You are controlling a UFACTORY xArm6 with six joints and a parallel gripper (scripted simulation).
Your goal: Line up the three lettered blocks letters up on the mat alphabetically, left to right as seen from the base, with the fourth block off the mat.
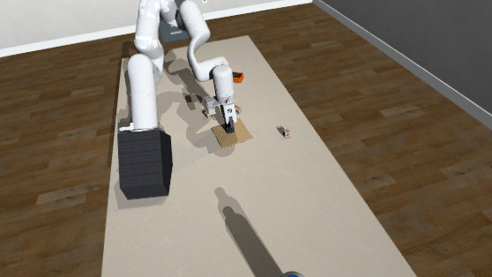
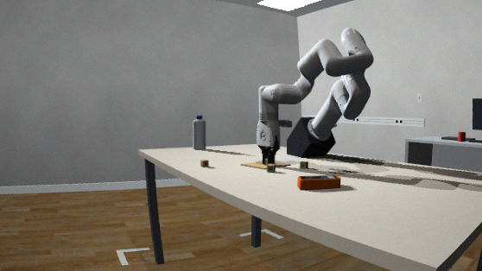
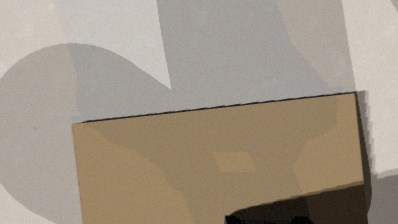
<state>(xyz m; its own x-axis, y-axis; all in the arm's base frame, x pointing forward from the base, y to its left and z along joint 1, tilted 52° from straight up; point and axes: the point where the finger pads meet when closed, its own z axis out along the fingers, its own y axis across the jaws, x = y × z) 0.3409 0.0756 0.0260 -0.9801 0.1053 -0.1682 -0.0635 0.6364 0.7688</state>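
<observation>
Right now my hand is 2 cm to the left of the thin mat and 2 cm above it. Round my hand: grey bottle 72 cm to the right, 7 cm above, 2 cm ahead.
</observation>
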